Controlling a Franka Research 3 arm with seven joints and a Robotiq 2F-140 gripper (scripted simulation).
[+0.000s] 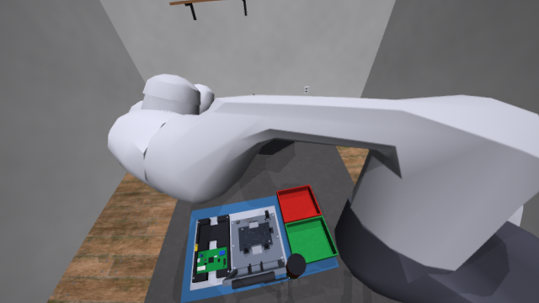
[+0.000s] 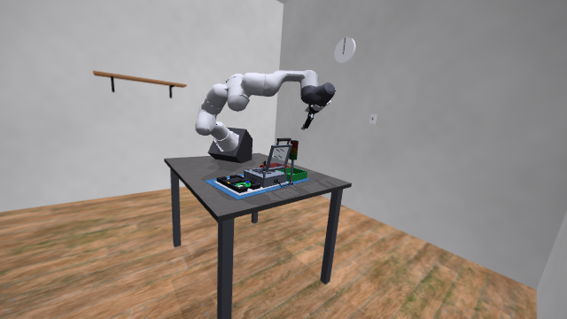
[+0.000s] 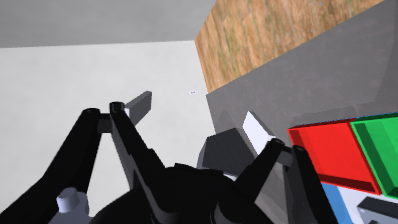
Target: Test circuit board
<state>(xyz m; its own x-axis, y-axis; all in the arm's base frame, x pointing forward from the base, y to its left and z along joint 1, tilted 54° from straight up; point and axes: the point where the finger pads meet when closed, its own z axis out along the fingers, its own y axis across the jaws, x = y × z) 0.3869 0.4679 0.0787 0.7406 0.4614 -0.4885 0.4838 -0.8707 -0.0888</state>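
The green circuit board is 56 cm to the right of my hand and 36 cm below it. Round my hand: latch hook (32 cm to the right, 29 cm below, 7 cm behind); then green bin (36 cm below, 19 cm to the right, 5 cm ahead); then red bin (36 cm below, 17 cm to the right, 10 cm behind).
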